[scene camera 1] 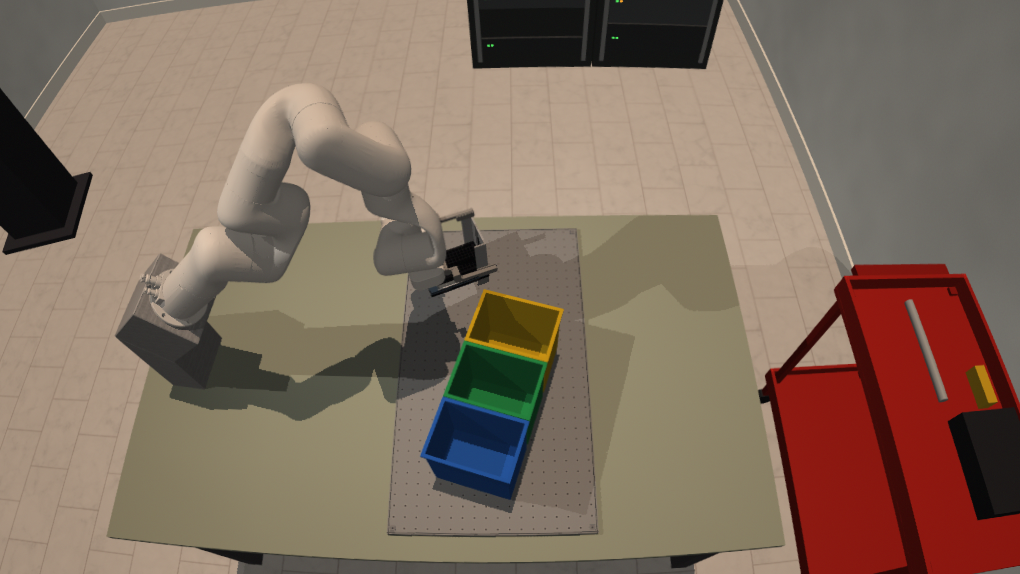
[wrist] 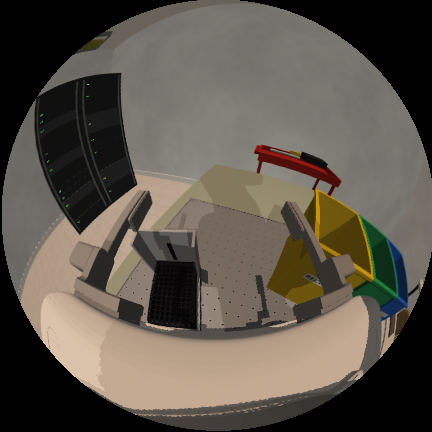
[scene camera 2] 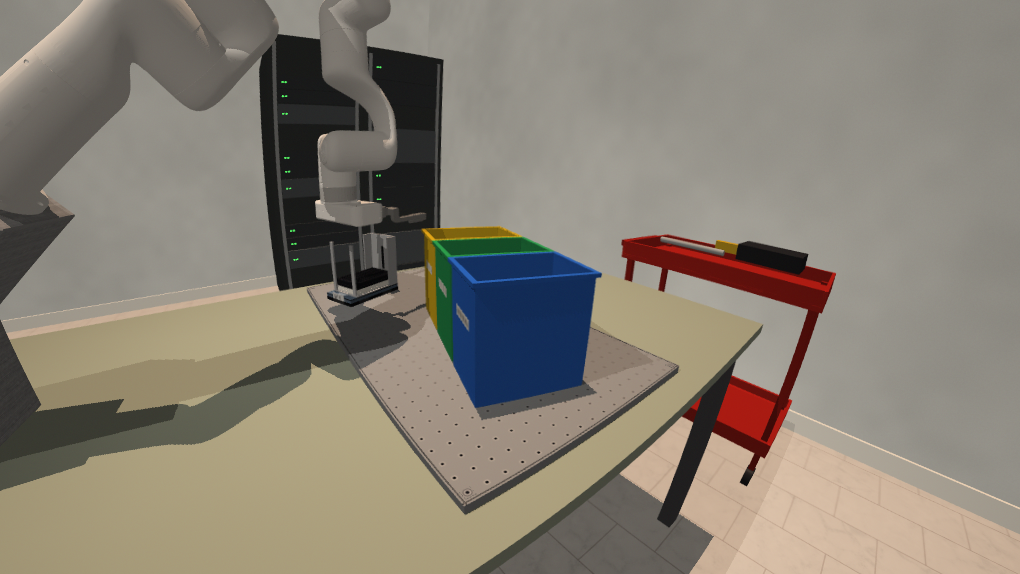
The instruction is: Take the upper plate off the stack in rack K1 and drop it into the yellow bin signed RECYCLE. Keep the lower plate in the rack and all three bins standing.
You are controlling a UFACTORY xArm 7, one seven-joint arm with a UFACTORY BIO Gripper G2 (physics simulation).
The pictures show: the gripper, a green bin, a yellow bin, a blue bin and a black plate.
The gripper shows as well in the wrist view.
